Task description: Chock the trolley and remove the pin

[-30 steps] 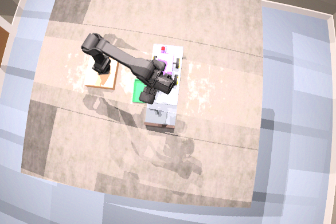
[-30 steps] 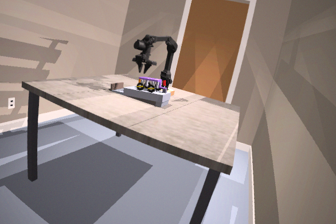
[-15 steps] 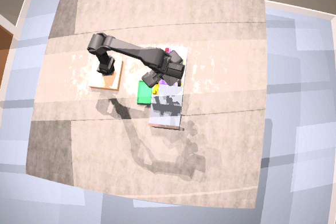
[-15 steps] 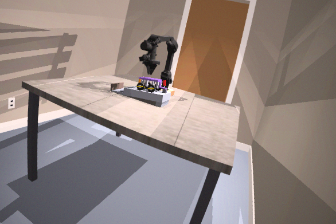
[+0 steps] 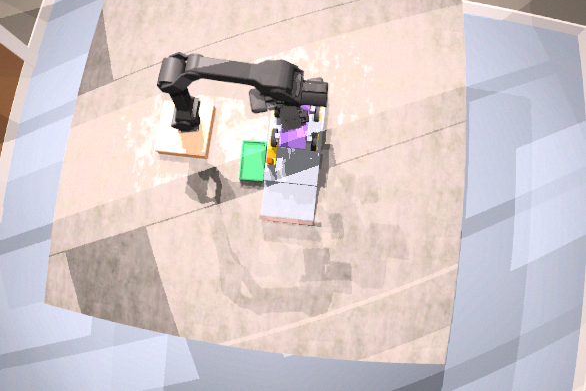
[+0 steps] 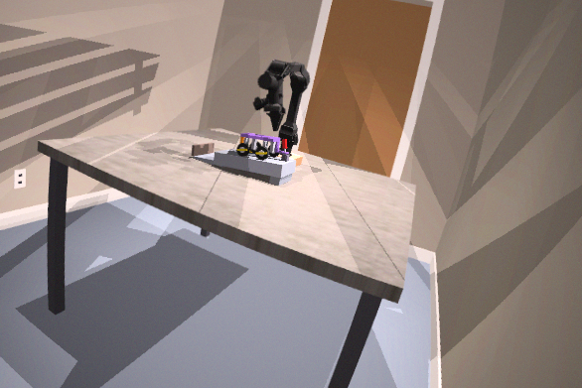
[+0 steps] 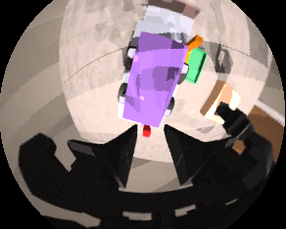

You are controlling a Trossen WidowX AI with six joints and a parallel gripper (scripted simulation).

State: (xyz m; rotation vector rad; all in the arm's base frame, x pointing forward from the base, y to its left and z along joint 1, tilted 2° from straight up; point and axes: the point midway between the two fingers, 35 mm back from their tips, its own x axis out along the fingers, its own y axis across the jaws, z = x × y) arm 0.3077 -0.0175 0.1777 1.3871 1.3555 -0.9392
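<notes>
Now: the red-headed stop pin 60 mm below my gripper tip, 50 mm to the left of it and 10 mm ahead of it. The rest, counted from my gripper tip: yellow chock: 120 mm to the right, 100 mm below, 70 mm behind; grey ramp: 140 mm below, 50 mm to the right, 10 mm ahead; purple trolley: 70 mm below, 50 mm to the right, 10 mm ahead.
</notes>
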